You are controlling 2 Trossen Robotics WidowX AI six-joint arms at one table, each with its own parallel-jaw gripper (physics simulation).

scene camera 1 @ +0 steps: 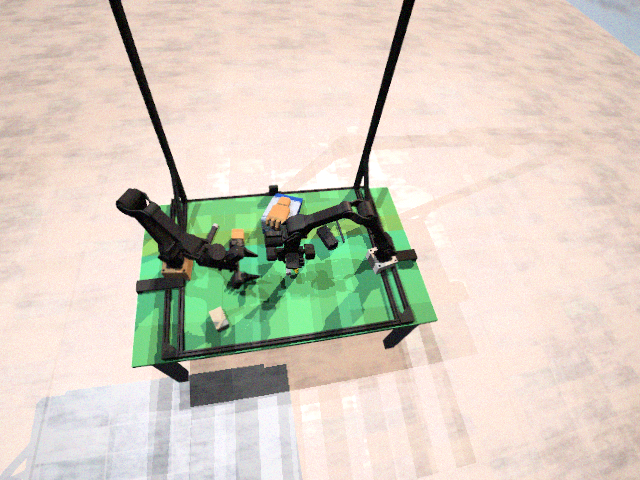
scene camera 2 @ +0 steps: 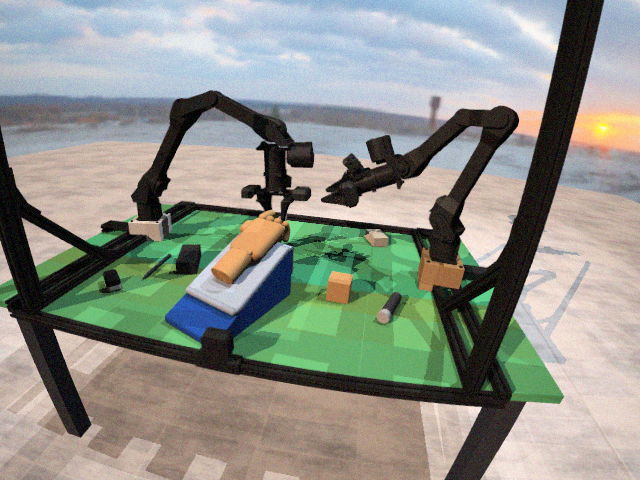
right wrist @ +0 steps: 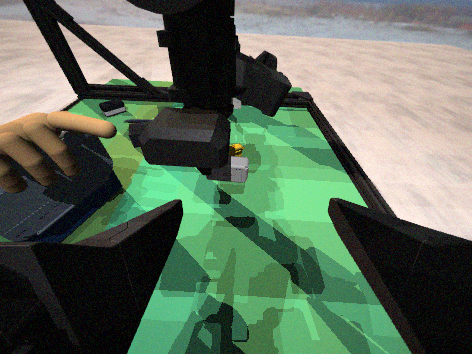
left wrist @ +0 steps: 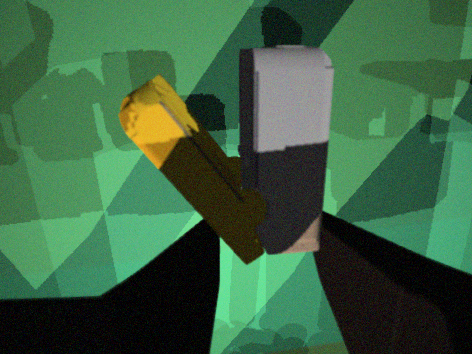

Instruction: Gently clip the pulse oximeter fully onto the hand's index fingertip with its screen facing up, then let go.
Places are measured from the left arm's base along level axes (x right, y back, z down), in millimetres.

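Pixels of known places: left gripper, fingertip midpoint: (left wrist: pixel 264 227); right gripper, fingertip midpoint: (scene camera 1: pixel 258 266) (scene camera 2: pixel 323 195) (right wrist: pixel 255 205); left arm's base, link origin: (scene camera 1: pixel 383 255) (scene camera 2: pixel 149 217); right arm's base, link origin: (scene camera 1: pixel 175 261) (scene camera 2: pixel 442 257).
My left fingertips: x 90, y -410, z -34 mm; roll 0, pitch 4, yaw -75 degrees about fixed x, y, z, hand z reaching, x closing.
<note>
Ahead of a thing's pixels: the offset from my left fingertips to its top centre.
The pulse oximeter @[dx -28, dy -5, dz -19 mm] (scene camera 1: pixel 293 272) (left wrist: pixel 292 107) (right wrist: pixel 239 170), with a grey half and a yellow half, hangs above the table. Its halves spread in a V at the far end; its screen is not visible. My left gripper (scene camera 1: pixel 292 261) (scene camera 2: pixel 274 209) (left wrist: pixel 264 227) points down and is shut on its hinge end. The tan hand (scene camera 1: pixel 279 208) (scene camera 2: pixel 261 235) lies on a sloped blue and white rest (scene camera 2: pixel 268 289). In the right wrist view its index finger (right wrist: pixel 82 123) reaches out straight, apart from the oximeter. My right gripper (scene camera 1: pixel 256 265) (scene camera 2: pixel 325 194) (right wrist: pixel 255 205) is open and empty, to one side of the oximeter.
An orange cube @[dx +234, dy -154, dz +43 mm] (scene camera 1: pixel 237 234) (scene camera 2: pixel 338 287) and a dark cylinder @[dx +294, dy -261, dz +65 mm] (scene camera 1: pixel 214 232) (scene camera 2: pixel 391 304) lie beside the rest. A beige block @[dx -106, dy -326, dz +63 mm] (scene camera 1: pixel 218 318) (scene camera 2: pixel 377 238) lies near the table edge. A black box @[dx +102, dy +227, dz +58 mm] (scene camera 1: pixel 327 237) (scene camera 2: pixel 188 259) and a thin pen @[dx +129, dy +308, dz +83 mm] (scene camera 2: pixel 156 266) lie across from them.
</note>
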